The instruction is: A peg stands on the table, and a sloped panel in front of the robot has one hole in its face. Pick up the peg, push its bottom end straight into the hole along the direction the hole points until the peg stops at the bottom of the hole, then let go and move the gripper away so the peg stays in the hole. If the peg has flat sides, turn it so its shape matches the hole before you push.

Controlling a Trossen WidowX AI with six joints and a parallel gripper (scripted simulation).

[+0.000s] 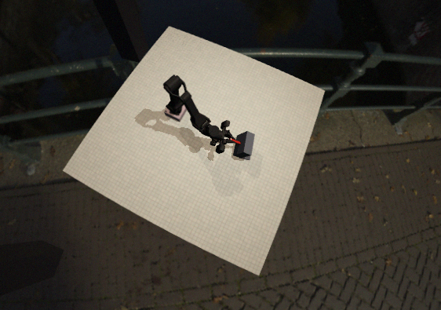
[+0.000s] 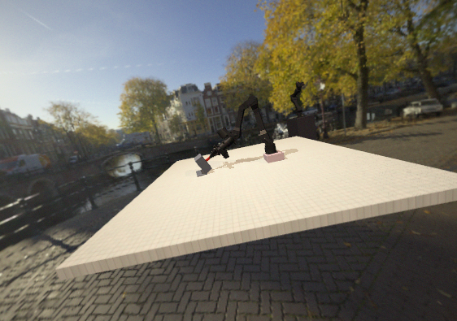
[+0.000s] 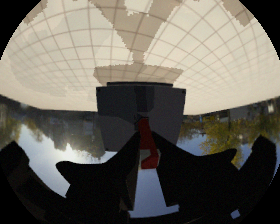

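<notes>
Right now the sloped grey panel is 50 mm ahead of my gripper tip and 20 mm below it. Also, from my gripper tip: red peg: 20 mm behind, 10 mm above.
</notes>
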